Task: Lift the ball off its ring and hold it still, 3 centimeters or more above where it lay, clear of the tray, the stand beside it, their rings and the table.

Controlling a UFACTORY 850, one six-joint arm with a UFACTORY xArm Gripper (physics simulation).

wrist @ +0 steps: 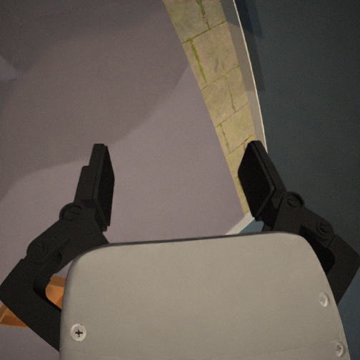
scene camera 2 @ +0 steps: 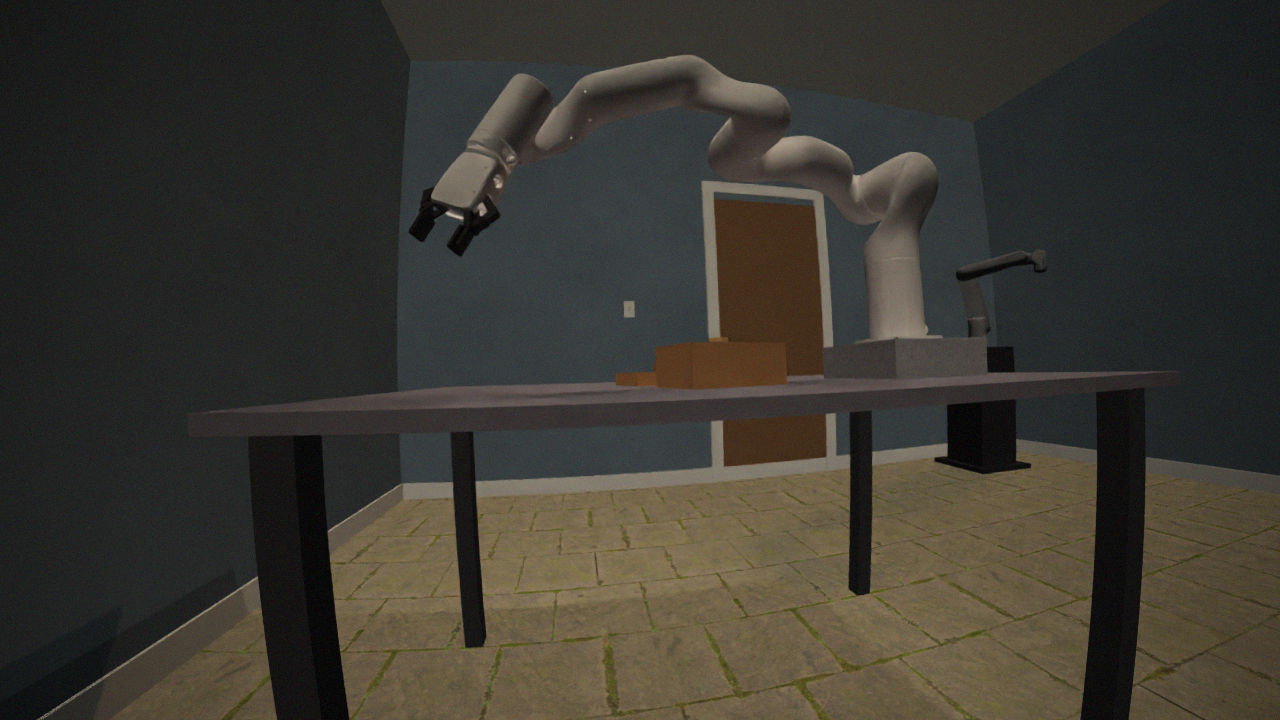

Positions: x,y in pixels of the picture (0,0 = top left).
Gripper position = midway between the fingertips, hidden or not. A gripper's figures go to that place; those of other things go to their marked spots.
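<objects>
There's an orange stand (scene camera 2: pixel 719 363) sitting 0.66 m from the lens, and my gripper (scene camera 2: pixel 433 244) is at 0.72 m from the lens.
</objects>
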